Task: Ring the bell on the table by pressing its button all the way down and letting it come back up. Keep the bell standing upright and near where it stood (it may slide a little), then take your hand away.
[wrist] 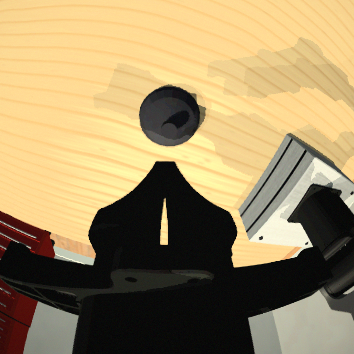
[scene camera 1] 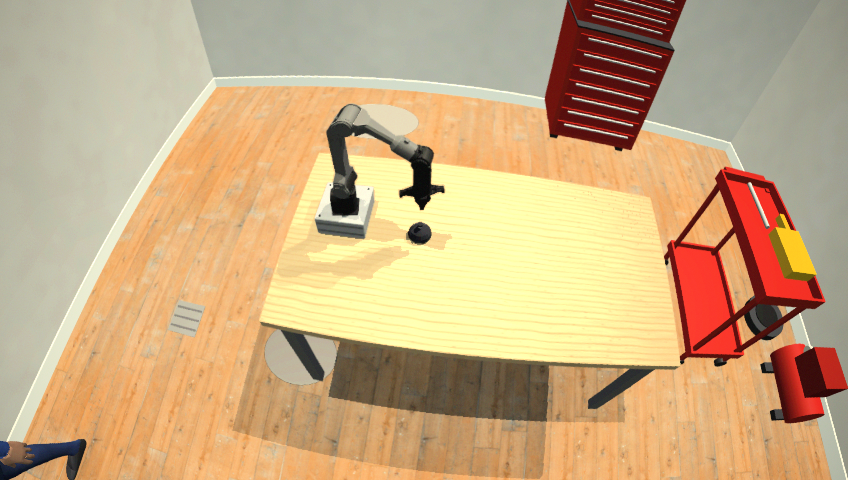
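A dark, round, domed bell stands upright on the light wooden table, a little in front and to the right of the arm's base. A small button shows on its top. My gripper is shut with its fingertips together and nothing between them. It points down and hangs above the bell, with a visible gap between the tips and the bell in both views.
The arm's pale base block stands at the table's left. A red tool cabinet stands behind. A red cart stands beyond the right edge. Part of a person shows at the lower left.
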